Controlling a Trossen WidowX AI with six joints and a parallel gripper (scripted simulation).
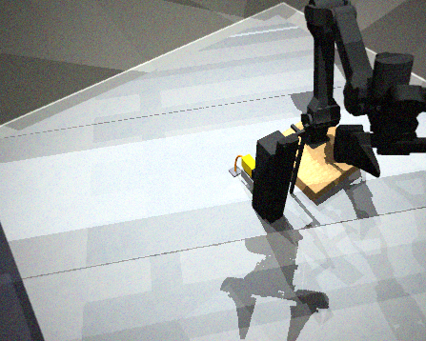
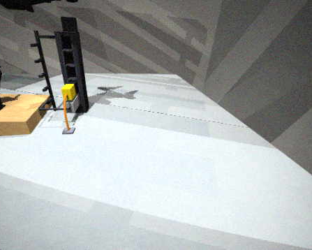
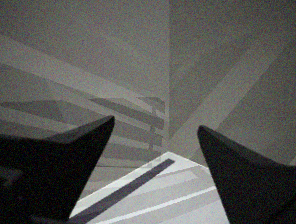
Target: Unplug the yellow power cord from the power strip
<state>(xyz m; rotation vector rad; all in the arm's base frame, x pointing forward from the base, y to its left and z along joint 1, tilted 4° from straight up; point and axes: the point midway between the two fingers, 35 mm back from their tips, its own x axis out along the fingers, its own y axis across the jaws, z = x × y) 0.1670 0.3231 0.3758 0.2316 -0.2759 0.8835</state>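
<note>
The yellow plug is 2 cm ahead of my gripper tip, 32 cm to the right of it and 31 cm below it. Round my gripper tip: grey foot 3 cm ahead, 40 cm to the right, 41 cm below.
</note>
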